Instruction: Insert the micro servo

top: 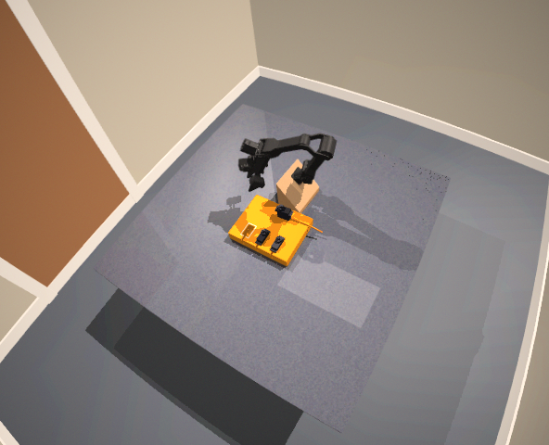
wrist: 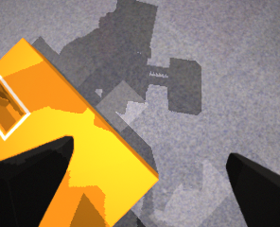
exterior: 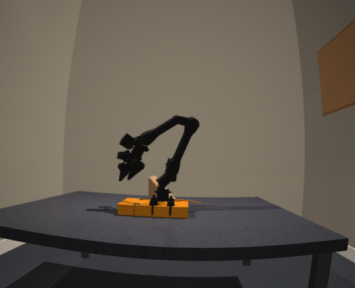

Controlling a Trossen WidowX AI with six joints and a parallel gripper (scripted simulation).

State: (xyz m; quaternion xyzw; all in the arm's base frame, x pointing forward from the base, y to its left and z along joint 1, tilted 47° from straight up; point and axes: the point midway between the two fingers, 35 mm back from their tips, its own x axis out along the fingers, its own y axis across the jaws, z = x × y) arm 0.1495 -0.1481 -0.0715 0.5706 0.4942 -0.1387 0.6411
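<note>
Now: gripper tip 50 mm short of the orange deck, 170 mm to the right of it and 110 mm above it.
</note>
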